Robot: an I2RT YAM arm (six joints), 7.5 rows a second.
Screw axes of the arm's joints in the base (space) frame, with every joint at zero. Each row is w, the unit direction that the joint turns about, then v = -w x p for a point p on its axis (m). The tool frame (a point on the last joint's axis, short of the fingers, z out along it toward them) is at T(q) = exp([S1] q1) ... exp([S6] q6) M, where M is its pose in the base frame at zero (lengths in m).
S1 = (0, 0, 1, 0, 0, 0)
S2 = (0, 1, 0, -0.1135, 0, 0.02)
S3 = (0, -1, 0, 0.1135, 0, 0.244)
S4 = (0, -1, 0, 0.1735, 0, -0.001)
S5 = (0, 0, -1, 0, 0.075, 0)
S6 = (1, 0, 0, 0, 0.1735, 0)
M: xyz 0.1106 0 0.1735 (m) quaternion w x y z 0.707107 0 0.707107 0
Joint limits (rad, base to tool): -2.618..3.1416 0..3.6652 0..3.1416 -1.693..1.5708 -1.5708..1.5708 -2.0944..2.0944
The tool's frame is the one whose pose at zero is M.
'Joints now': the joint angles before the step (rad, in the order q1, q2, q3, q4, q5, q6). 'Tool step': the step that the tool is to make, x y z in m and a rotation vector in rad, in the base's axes. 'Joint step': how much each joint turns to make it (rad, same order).
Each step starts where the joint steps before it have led.
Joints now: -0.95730, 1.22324, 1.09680, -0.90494, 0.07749, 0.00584
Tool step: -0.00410, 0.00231, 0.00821, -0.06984, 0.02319, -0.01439
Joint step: 0.00010, -0.02962, 0.00287, 0.01334, 0.05778, -0.01940
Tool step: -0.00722, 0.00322, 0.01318, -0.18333, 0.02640, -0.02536
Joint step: 0.00001, -0.07090, -0.02937, 0.10464, 0.11605, -0.05874
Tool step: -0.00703, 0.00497, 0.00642, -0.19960, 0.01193, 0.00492
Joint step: -0.00064, -0.08872, -0.07956, 0.17600, 0.08057, -0.09931
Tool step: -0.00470, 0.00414, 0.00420, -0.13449, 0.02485, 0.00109
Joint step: 0.00176, -0.05797, -0.05476, 0.12287, 0.05507, -0.08629
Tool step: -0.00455, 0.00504, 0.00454, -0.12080, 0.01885, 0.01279
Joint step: 0.00041, -0.05604, -0.05063, 0.11700, 0.02725, -0.08854
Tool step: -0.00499, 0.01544, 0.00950, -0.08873, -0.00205, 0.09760
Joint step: 0.01506, -0.08395, -0.02891, 0.04885, -0.06012, -0.08149
